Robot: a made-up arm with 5 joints.
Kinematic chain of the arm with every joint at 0, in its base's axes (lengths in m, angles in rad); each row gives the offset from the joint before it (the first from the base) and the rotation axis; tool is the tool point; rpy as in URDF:
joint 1: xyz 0 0 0.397 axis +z
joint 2: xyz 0 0 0 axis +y
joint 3: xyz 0.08 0 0.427 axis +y
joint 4: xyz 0.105 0 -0.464 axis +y
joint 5: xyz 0.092 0 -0.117 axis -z
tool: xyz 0 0 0 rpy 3.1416 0 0
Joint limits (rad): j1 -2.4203..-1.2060 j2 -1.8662..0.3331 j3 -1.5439..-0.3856 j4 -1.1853..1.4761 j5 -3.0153..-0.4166
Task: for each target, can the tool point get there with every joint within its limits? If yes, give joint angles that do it. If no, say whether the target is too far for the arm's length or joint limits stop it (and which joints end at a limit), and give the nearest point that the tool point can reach.
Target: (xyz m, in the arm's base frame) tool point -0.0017 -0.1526 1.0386
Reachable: yes | joints -1.5817 -1.0573 -0.7961 -0.1402 -1.2491
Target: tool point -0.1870 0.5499 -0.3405
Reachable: no: joint limits stop it (at a limit: joint 1, joint 2, joint 3) | nearest point -0.1856 -0.1632 0.2039 | short by 0.897 m
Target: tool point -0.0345 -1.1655 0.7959
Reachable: no: too far | nearest point -0.0246 -0.8326 0.7357 | short by 0.338 m
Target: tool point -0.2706 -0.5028 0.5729
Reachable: yes | joints -2.0645 -0.1664 -0.8235 0.7487 -2.5019
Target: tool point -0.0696 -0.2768 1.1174
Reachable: yes | joints -1.8173 -0.6913 -1.1099 -0.1976 -1.5710
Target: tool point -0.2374 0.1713 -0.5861
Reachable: no: joint limits stop it (at a limit: joint 1, joint 2, joint 3) | nearest point -0.2256 -0.1984 0.1743 | short by 0.846 m
